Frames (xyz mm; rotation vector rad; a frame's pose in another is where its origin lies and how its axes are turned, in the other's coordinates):
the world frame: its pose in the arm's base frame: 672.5 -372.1 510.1 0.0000 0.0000 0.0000
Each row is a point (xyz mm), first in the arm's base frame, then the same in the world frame.
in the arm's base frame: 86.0 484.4 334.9
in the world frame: -586.5 856.5 -175.2
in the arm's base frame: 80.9 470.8 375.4
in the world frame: -591.6 842.9 -134.7
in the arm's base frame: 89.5 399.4 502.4
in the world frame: -583.0 771.5 -7.7
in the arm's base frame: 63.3 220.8 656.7
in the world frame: -609.2 592.9 146.6
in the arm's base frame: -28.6 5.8 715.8
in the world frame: -701.1 377.9 205.7
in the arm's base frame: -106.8 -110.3 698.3
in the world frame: -779.3 261.8 188.2
